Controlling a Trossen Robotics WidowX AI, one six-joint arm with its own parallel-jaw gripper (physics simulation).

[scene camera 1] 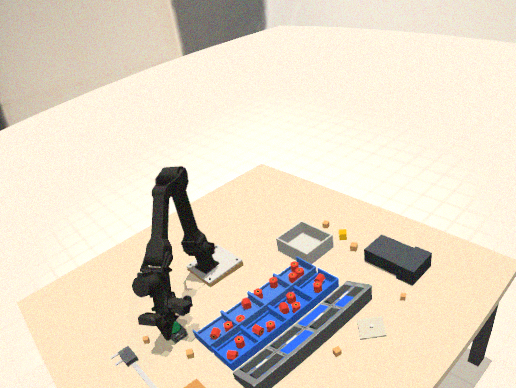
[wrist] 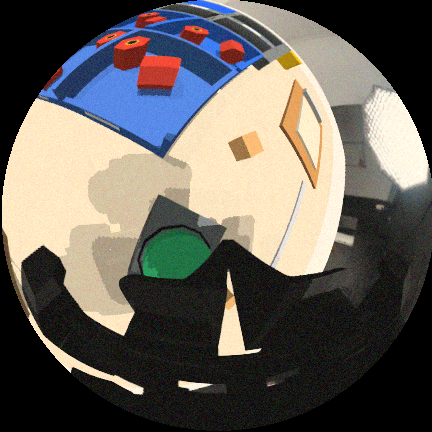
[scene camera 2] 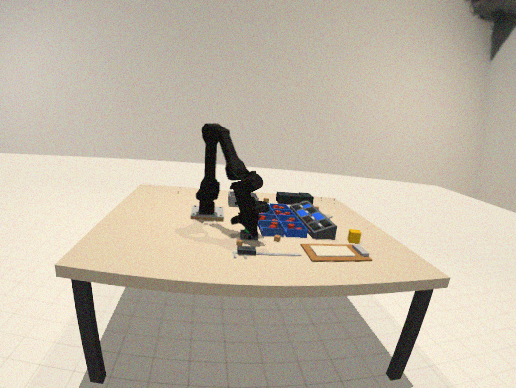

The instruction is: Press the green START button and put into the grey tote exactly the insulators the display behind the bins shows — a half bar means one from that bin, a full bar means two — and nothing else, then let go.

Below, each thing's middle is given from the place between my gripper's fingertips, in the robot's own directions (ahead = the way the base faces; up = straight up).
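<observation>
Hand 4 cm right of green START button (wrist: 174,240), 2 cm past it. From my hand: grey display (scene camera 1: 292,360), 1 cm above, 31 cm ahead, 26 cm to the left of it; black box (scene camera 1: 408,263), 1 cm above, 67 cm to the left of it, 37 cm ahead; grey tote (scene camera 1: 303,240), 1 cm above, 58 cm to the left of it, 5 cm ahead.
</observation>
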